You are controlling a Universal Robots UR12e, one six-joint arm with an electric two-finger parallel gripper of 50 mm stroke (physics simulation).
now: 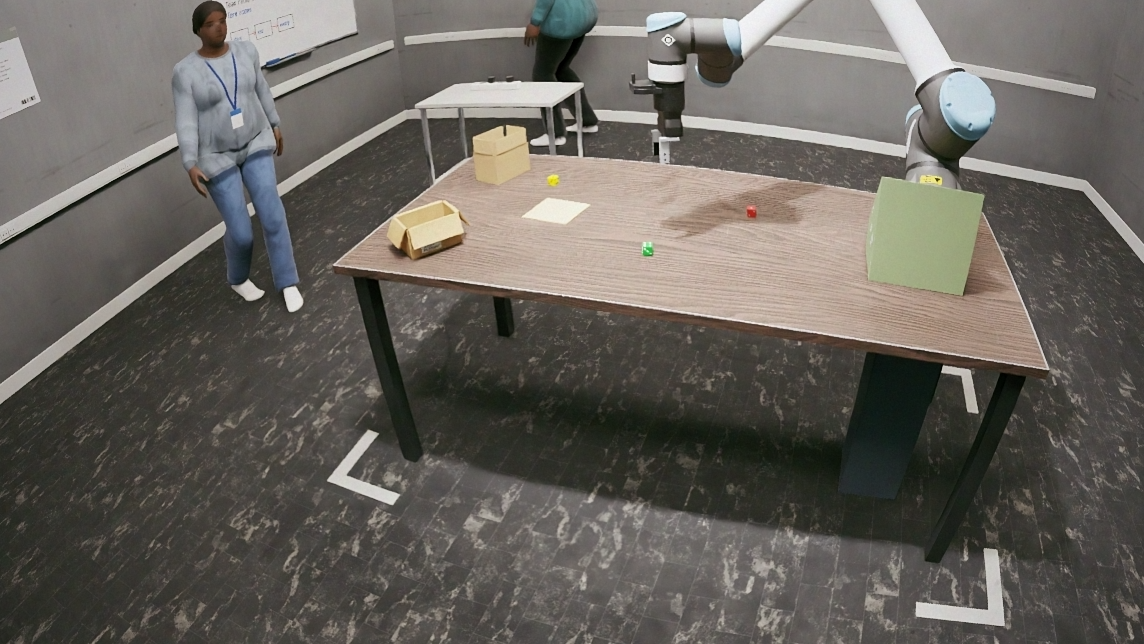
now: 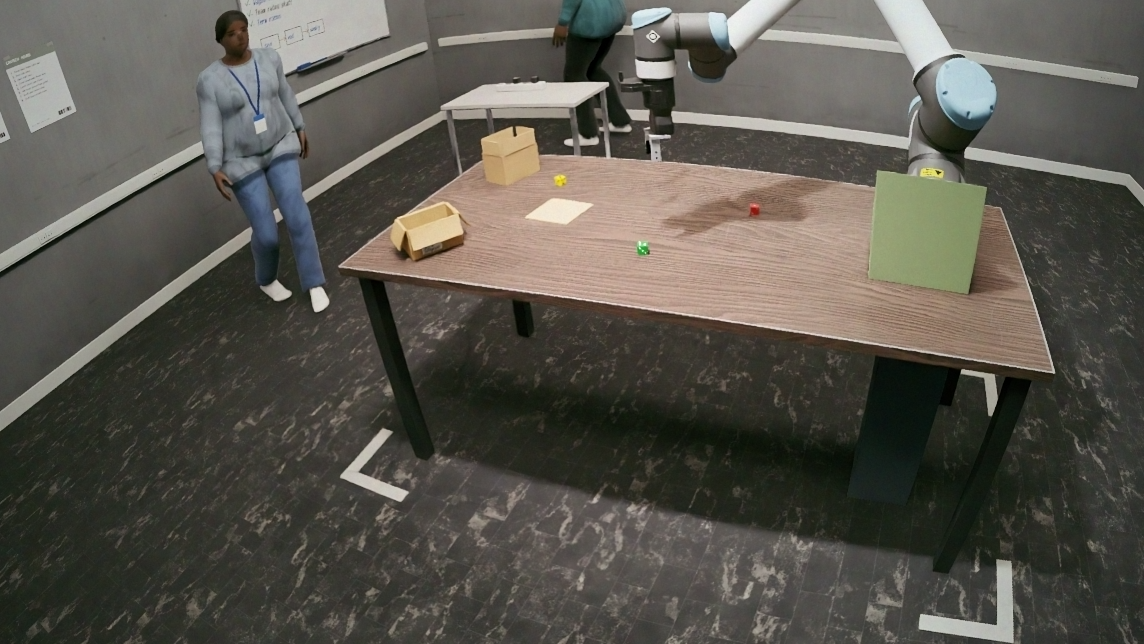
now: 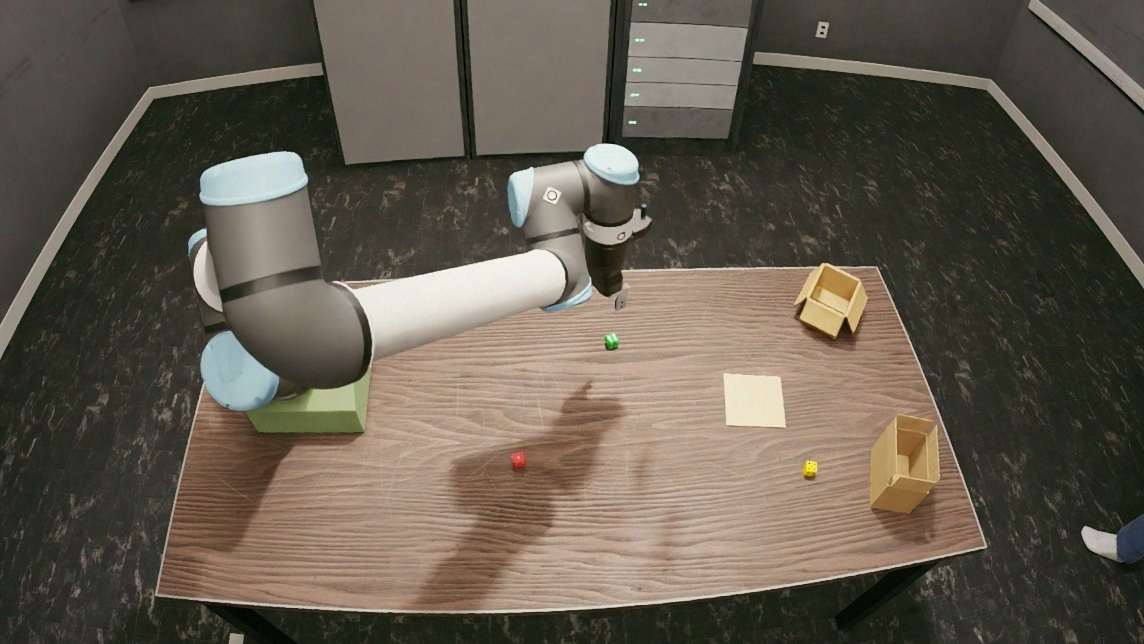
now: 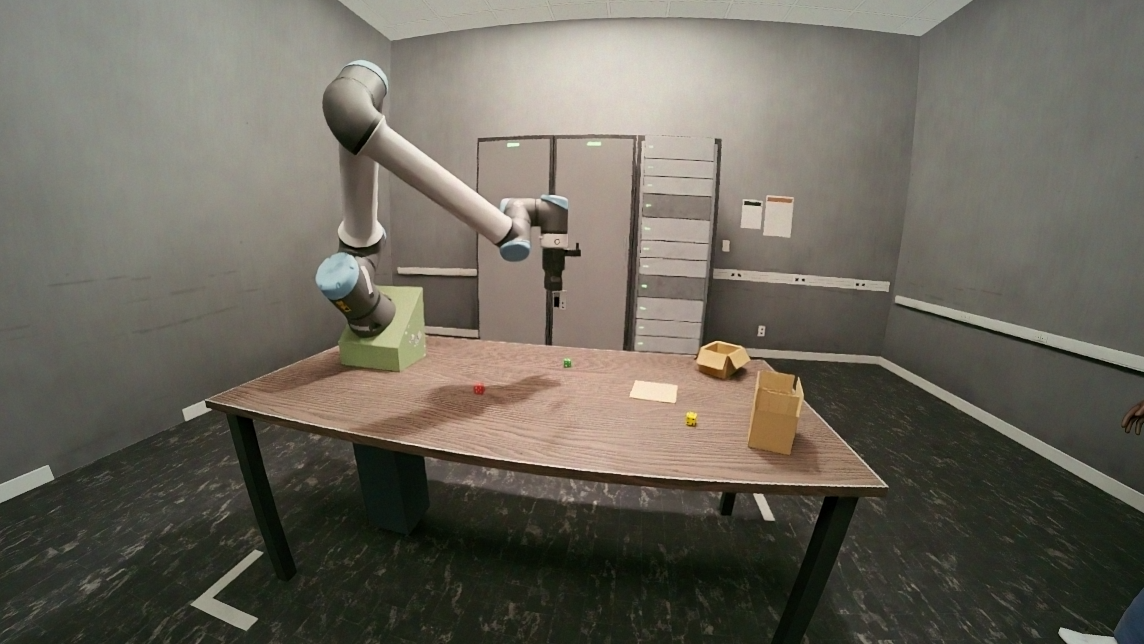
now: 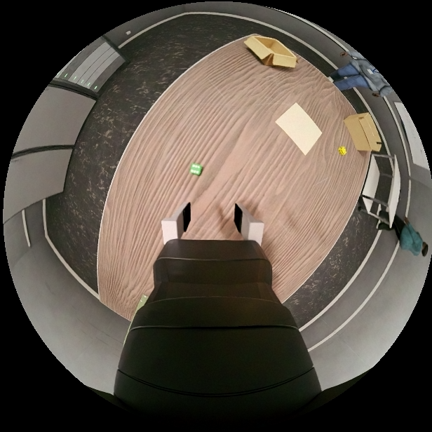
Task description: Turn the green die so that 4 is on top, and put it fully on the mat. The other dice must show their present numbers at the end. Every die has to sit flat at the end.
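Frame: origin at the arm's base, x ahead, y left, z up, level; metres.
Where they show: gripper, fingertip midpoint: (image 1: 660, 158) (image 2: 653, 156) (image 3: 611, 299) (image 4: 559, 307); arm's base, origin of the base link: (image 1: 932, 209) (image 2: 935, 204) (image 4: 373, 316).
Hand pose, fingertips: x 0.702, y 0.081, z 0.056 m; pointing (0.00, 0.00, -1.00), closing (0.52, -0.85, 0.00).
Each offset is from my fingertips to the top centre of the thing.
The green die @(dx +0.022, dy +0.064, dz -0.205 m) (image 1: 647, 249) (image 2: 642, 248) (image 3: 611, 341) (image 4: 566, 363) (image 5: 195, 169) sits flat on the wooden table, apart from the mat; its top number is too small to read surely. The cream mat @(dx +0.336, dy -0.114, dz -0.226 m) (image 1: 556, 210) (image 2: 559, 211) (image 3: 754, 400) (image 4: 654, 392) (image 5: 299, 128) lies flat. The red die @(dx -0.198, dy -0.243, dz -0.205 m) (image 1: 750, 212) (image 2: 754, 209) (image 3: 518, 460) (image 4: 478, 389) and the yellow die @(dx +0.428, dy -0.309, dz -0.205 m) (image 1: 553, 180) (image 2: 560, 180) (image 3: 810, 468) (image 4: 690, 419) (image 5: 342, 150) sit on the table off the mat. My gripper (image 5: 212, 211) is open and empty, pointing down, high above the table near the green die.
An open cardboard box @(dx +0.602, dy +0.144, dz -0.140 m) (image 1: 428, 230) (image 3: 832, 300) (image 5: 271, 51) and a taller box @(dx +0.628, dy -0.358, dz -0.079 m) (image 1: 501, 156) (image 3: 903, 464) (image 5: 363, 132) stand at the table end beyond the mat. The green robot base block (image 1: 924, 236) (image 4: 384, 340) stands at the other end. Two people stand beyond the table.
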